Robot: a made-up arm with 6 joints.
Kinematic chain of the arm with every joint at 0, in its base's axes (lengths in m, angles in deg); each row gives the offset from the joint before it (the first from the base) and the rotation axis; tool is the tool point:
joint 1: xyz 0 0 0.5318 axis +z
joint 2: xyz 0 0 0 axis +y
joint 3: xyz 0 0 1.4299 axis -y
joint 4: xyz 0 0 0 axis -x
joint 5: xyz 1.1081 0 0 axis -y
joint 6: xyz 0 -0.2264 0 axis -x
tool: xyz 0 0 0
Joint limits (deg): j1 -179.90..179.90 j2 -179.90..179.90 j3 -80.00..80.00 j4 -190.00..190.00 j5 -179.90..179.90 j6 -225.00..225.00
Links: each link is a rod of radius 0.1 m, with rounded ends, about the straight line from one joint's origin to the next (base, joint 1, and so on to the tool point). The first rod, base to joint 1, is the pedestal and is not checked.
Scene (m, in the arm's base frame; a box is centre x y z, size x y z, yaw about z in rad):
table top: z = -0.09
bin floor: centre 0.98 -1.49 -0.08 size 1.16 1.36 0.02 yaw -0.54
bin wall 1: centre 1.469 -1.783 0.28 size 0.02 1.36 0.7 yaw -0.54
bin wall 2: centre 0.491 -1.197 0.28 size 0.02 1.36 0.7 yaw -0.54
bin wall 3: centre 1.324 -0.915 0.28 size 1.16 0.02 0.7 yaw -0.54
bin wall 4: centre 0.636 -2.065 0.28 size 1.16 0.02 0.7 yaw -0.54
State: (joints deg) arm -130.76 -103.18 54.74 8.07 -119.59 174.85
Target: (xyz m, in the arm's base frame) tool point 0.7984 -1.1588 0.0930
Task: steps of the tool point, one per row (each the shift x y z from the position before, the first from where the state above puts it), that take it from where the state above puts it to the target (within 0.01 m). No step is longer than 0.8 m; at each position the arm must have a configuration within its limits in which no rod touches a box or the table.
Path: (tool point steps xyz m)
1: -0.3443 0.0253 0.6773
2: -0.4110 -0.1939 0.5865
3: -0.3945 -0.3975 0.4463
4: -0.3045 -0.5509 0.2714
5: -0.1670 -0.6296 0.0820
6: -0.0128 -0.6218 -0.1030
7: 0.1246 -0.5341 -0.2647
8: 0.2188 -0.3845 -0.3880
9: 0.2536 -0.2031 -0.4641
10: 0.2270 -0.0212 -0.4877
11: 0.1495 0.1313 -0.4621
12: 0.0416 0.2335 -0.3939

